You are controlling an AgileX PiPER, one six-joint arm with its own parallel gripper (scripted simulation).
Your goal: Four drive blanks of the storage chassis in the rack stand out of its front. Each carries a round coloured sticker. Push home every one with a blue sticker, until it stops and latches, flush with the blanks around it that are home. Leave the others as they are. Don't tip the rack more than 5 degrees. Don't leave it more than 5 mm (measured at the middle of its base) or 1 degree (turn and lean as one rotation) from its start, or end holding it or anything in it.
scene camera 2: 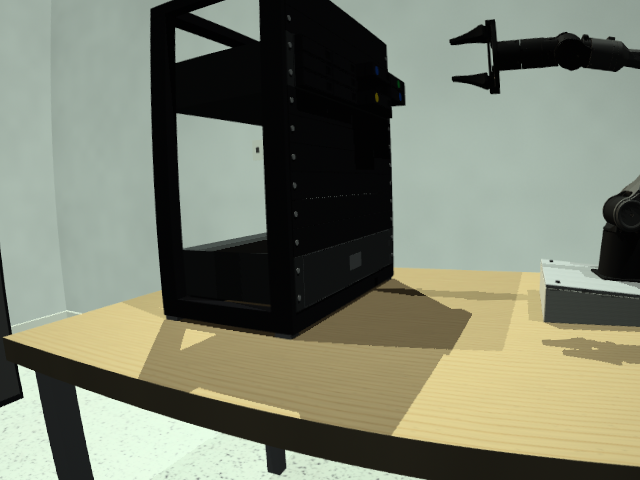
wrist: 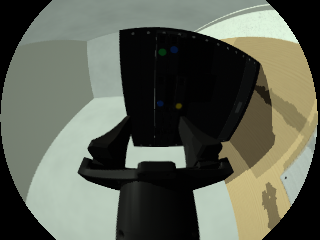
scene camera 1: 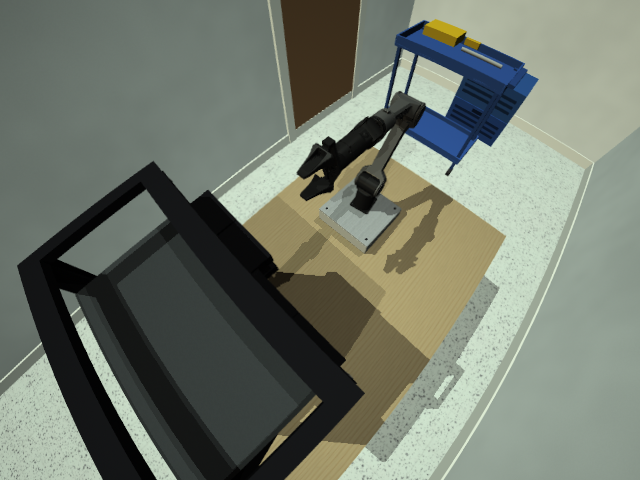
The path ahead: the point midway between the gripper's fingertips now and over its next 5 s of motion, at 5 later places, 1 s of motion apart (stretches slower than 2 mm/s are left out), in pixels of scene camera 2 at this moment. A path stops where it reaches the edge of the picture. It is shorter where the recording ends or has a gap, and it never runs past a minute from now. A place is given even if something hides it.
My gripper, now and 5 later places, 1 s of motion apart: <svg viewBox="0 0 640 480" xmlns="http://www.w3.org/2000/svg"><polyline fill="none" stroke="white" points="451,60 446,64 438,67 426,72 414,79 433,78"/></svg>
